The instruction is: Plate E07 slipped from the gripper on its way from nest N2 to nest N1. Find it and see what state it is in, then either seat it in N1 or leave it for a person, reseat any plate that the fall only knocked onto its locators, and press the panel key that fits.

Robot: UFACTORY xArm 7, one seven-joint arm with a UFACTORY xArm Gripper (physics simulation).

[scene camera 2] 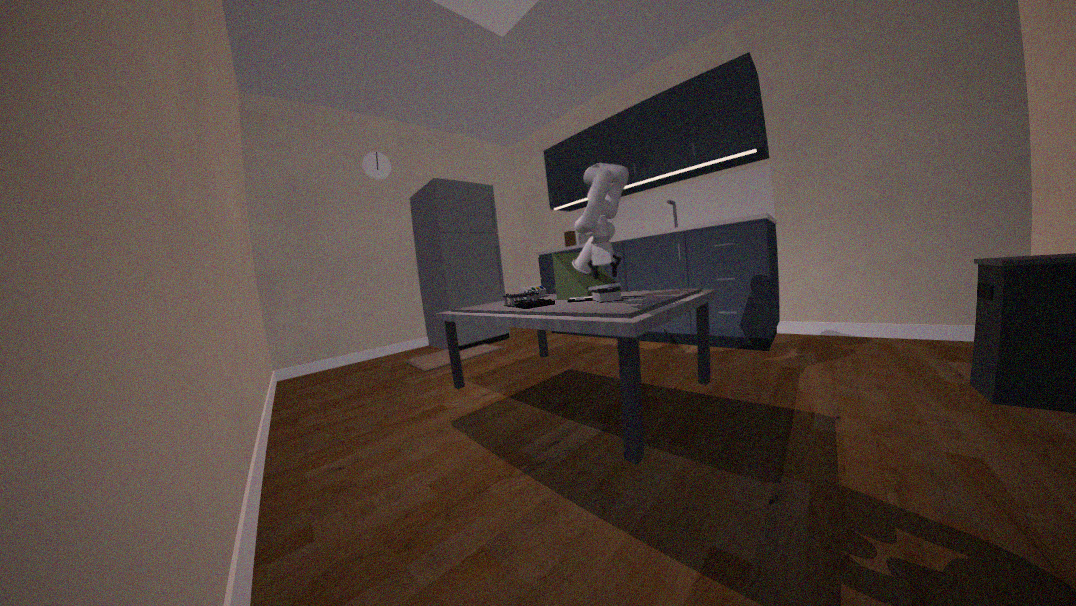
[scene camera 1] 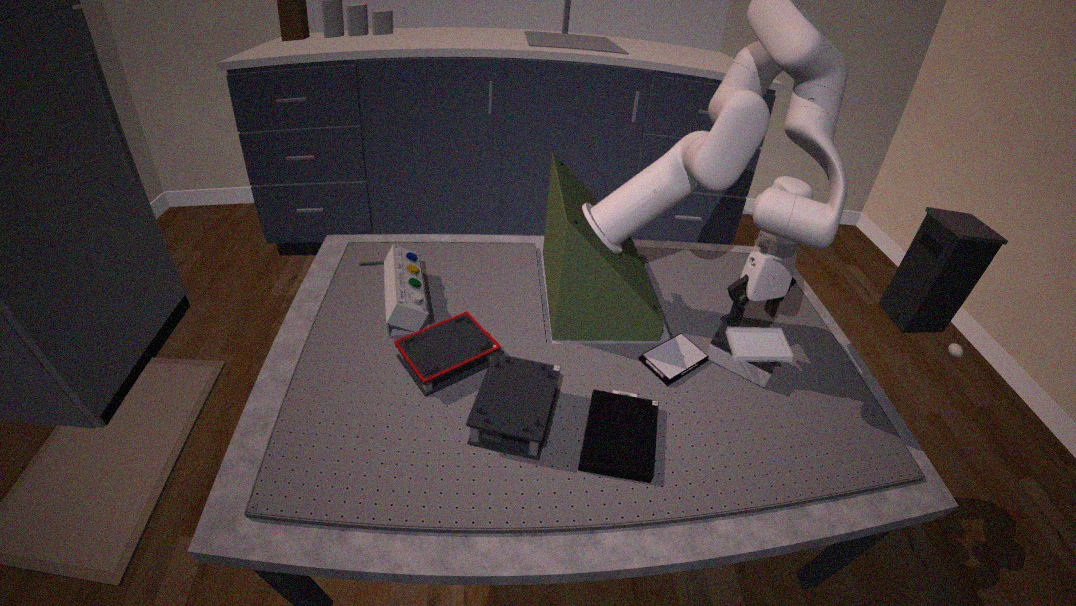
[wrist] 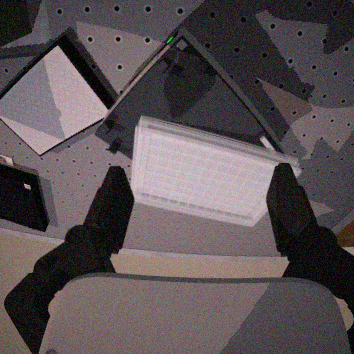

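Pixels of known places: gripper, between the fingertips: (scene camera 2: 605, 277) (scene camera 1: 752, 316) (wrist: 198, 181); arm's base, origin of its link: (scene camera 2: 581, 267) (scene camera 1: 600, 229).
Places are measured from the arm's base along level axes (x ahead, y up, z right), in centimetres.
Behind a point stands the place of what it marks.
Observation:
A clear-white plate (scene camera 1: 758, 344) @[x 20.2, y -9.7, z -33.5 cm] (wrist: 200, 172) @[x 17.7, y -9.7, z -33.1 cm] lies askew over a dark square nest (wrist: 227, 80) @[x 11.3, y -12.3, z -33.0 cm] with a green light, on the right of the table; I cannot read its label or tell if it is tilted. My gripper (scene camera 1: 755, 312) @[x 15.4, y -6.6, z -32.1 cm] (scene camera 2: 604, 271) @[x 15.4, y -6.6, z -32.1 cm] (wrist: 198, 181) @[x 15.4, y -6.6, z -32.1 cm] is open and empty above it; in the wrist view the fingertips appear at the plate's two ends. A dark-edged square with a pale top (scene camera 1: 673, 357) @[x 19.7, y -15.7, z -16.8 cm] (wrist: 52, 100) @[x 17.7, y -15.8, z -18.5 cm] lies beside it. Two dark raised units stand further left, one (scene camera 1: 447, 346) @[x 25.4, y -13.3, z 27.0 cm] outlined in red, the other (scene camera 1: 515, 397) @[x 37.2, y -11.4, z 13.0 cm] nearer the front. Nest numbers are not legible.
A black flat unit (scene camera 1: 619, 435) @[x 40.2, y -15.2, z -4.8 cm] (wrist: 20, 195) @[x 35.6, y -15.2, z -9.3 cm] lies near the table's front. A button panel (scene camera 1: 399, 301) @[x 18.9, y -9.2, z 37.9 cm] with blue, yellow, green and white keys stands at the back left. The green wedge mount (scene camera 1: 591, 293) @[x 14.2, y -6.2, z 1.3 cm] of the arm stands at the back, left of the gripper.

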